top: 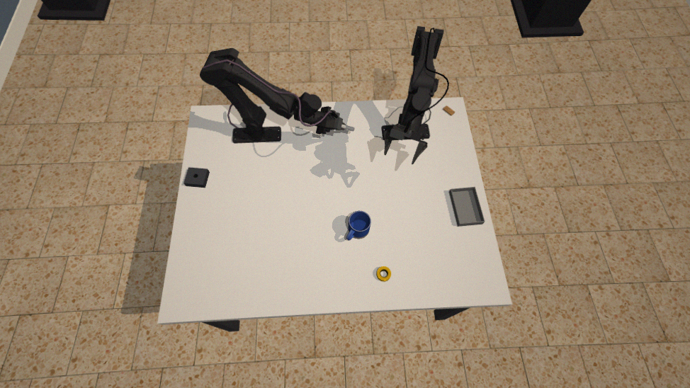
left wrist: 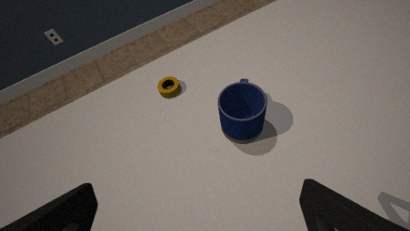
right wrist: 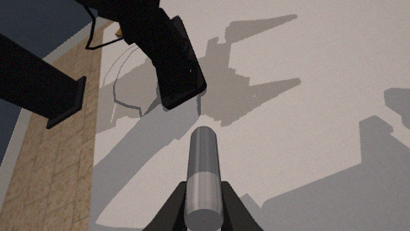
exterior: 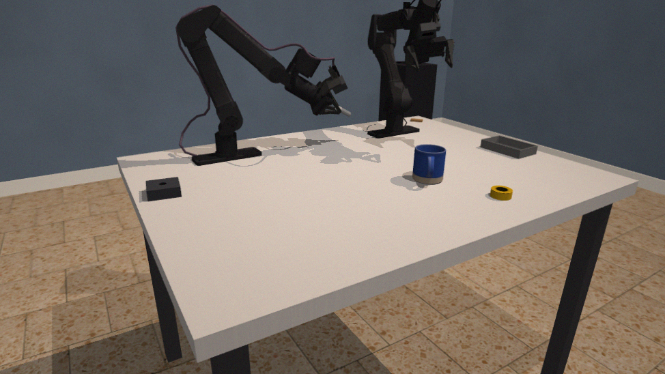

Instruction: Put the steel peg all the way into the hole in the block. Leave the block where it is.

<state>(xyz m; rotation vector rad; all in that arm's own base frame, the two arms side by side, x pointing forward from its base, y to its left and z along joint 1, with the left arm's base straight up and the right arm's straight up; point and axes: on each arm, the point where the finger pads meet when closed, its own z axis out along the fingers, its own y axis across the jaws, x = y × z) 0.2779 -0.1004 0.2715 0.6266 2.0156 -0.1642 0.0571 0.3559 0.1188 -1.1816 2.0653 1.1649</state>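
Right now my right hand is 160 mm short of the dark block, 580 mm to the left of it and 100 mm above it. The rest, counted from my right hand: grey tray: 310 mm ahead, 470 mm to the left, 110 mm below.
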